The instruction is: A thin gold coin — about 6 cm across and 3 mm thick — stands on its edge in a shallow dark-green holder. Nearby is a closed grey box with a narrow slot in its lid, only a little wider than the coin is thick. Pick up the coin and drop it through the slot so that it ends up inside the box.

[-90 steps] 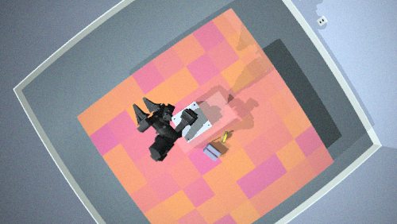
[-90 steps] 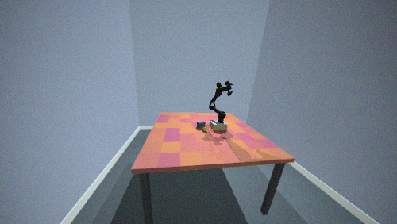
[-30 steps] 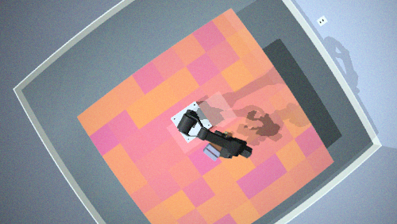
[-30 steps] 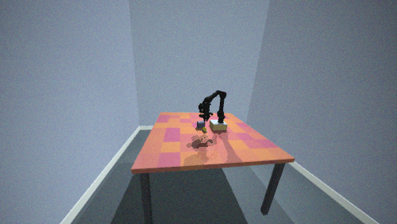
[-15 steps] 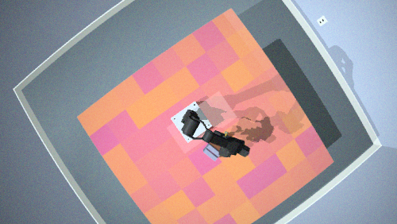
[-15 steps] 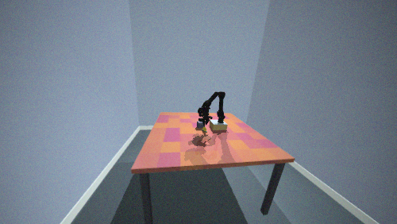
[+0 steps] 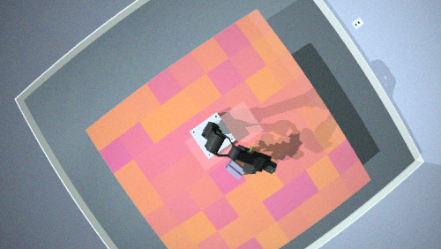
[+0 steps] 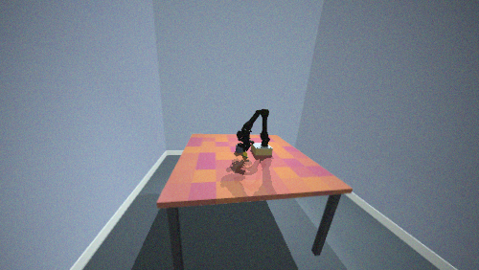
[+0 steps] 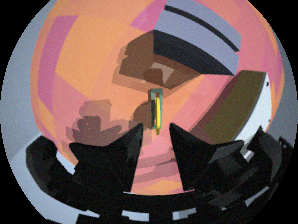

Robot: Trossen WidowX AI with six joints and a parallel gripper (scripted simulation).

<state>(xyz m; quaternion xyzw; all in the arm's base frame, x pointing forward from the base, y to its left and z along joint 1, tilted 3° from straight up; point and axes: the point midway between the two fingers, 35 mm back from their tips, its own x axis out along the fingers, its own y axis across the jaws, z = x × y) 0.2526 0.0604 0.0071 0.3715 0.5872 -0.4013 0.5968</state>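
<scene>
My gripper tip is now 30 mm above the gold coin.
</scene>
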